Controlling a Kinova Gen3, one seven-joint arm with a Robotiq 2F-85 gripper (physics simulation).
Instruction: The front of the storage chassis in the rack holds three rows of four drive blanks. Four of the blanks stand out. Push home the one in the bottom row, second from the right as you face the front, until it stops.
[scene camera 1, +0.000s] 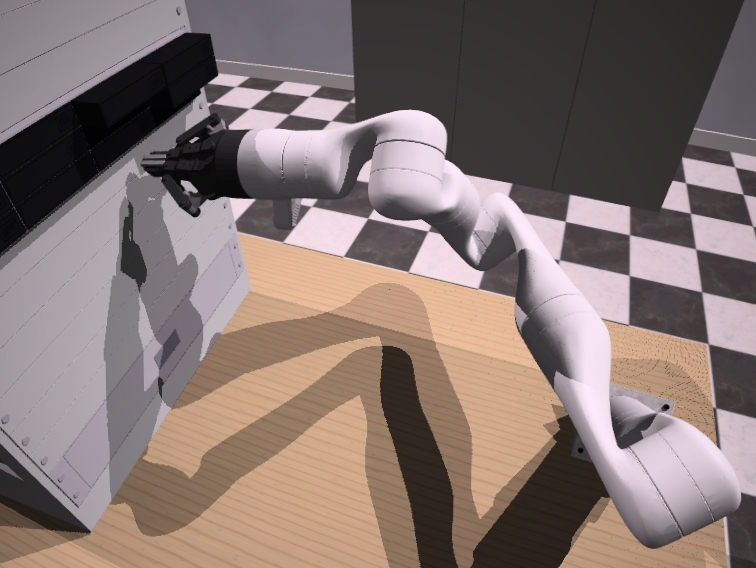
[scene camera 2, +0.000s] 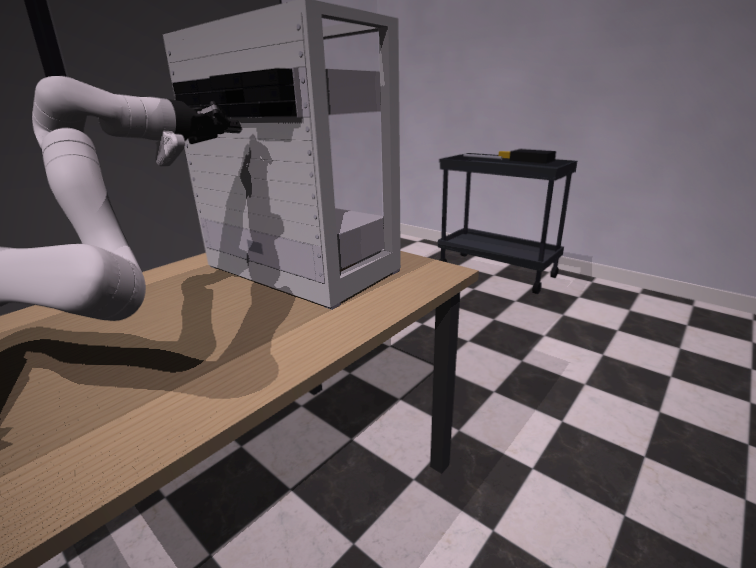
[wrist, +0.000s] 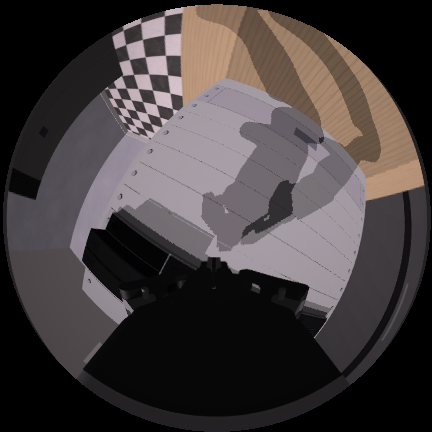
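Pixels of known places: gripper, fingertip midpoint: (scene camera 1: 146, 164) (scene camera 2: 240, 127) (wrist: 213, 264); arm's base, origin of the base link: (scene camera 1: 620, 426).
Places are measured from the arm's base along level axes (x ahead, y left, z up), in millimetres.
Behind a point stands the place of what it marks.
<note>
The black storage chassis (scene camera 1: 51, 146) @[x 666, y 155, z 434 mm] (scene camera 2: 262, 91) @[x 636, y -59, z 425 mm] (wrist: 142, 252) @[x 670, y -31, z 396 mm] sits across the upper rack front. The bottom-row blank second from the right (scene camera 1: 126, 137) @[x 668, y 55, z 392 mm] looks about level with its neighbour to the left, but the dark faces make its depth hard to tell. Above it, a blank (scene camera 1: 119, 94) @[x 632, y 79, z 458 mm] stands out, and the block at the right end (scene camera 1: 189, 70) @[x 635, y -48, z 436 mm] stands out too. My gripper (scene camera 1: 146, 161) @[x 652, y 54, z 358 mm] (scene camera 2: 237, 127) @[x 652, y 54, z 358 mm] (wrist: 213, 264) @[x 652, y 54, z 358 mm] is shut and empty. Its tips are below the chassis's lower edge, in front of the light panels and apart from the blanks. In the wrist view it hides part of the chassis.
The light grey rack (scene camera 1: 201, 222) @[x 686, y -49, z 189 mm] (scene camera 2: 326, 183) @[x 709, y -139, z 244 mm] (wrist: 185, 145) @[x 686, y -69, z 229 mm] stands on the wooden table (scene camera 1: 293, 427) @[x 481, y 118, z -47 mm] (scene camera 2: 201, 342) @[x 431, y -17, z -47 mm] (wrist: 205, 55) @[x 622, y -206, z -47 mm]. A dark cabinet (scene camera 1: 519, 85) stands behind the arm. A cart (scene camera 2: 508, 168) bearing a black box (scene camera 2: 532, 155) stands beyond the table.
</note>
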